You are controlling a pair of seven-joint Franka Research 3 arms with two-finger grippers.
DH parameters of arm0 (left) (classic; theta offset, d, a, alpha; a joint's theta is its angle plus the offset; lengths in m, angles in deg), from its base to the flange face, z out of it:
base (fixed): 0 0 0 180
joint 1: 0 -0.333 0 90
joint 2: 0 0 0 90
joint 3: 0 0.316 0.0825 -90
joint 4: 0 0 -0.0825 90
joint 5: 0 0.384 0 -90
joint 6: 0 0 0.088 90
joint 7: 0 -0.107 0 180
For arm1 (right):
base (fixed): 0 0 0 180
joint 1: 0 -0.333 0 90
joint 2: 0 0 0 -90
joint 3: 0 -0.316 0.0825 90
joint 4: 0 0 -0.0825 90
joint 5: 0 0.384 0 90
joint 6: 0 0 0.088 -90
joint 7: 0 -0.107 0 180
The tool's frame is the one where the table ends.
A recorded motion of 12 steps. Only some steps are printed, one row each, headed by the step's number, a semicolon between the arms.
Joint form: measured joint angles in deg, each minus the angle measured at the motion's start. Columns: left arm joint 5, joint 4, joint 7, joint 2, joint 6, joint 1, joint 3; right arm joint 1, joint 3, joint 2, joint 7, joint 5, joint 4, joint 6.
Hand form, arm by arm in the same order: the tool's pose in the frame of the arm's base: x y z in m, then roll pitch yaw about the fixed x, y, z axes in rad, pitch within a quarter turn. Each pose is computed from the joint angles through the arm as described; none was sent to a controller.
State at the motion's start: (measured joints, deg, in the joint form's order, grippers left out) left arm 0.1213 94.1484 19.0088 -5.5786 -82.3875 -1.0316 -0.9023; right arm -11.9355 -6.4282 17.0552 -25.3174 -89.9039 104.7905 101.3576
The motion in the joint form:
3: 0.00 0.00 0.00 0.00 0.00 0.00 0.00; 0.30 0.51 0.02 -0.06 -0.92 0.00 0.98
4: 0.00 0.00 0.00 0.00 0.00 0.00 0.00; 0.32 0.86 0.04 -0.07 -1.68 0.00 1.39
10: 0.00 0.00 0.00 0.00 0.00 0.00 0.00; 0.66 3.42 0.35 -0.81 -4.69 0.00 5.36
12: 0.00 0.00 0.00 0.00 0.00 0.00 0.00; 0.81 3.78 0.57 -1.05 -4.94 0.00 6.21
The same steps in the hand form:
3: 0.5092 0.0010 0.6317 -3.1029 0.1008 0.3363; 0.6319 0.1042 0.4201 1.7019 0.0970 0.5064
4: 0.5092 0.0010 0.6317 -3.1029 0.1008 0.3363; 0.6333 0.1015 0.4206 1.6929 0.0990 0.5124
10: 0.5092 0.0010 0.6317 -3.1029 0.1008 0.3363; 0.6424 0.0812 0.4180 1.6747 0.0994 0.5471
12: 0.5092 0.0010 0.6317 -3.1029 0.1008 0.3363; 0.6440 0.0778 0.4152 1.6786 0.0991 0.5533

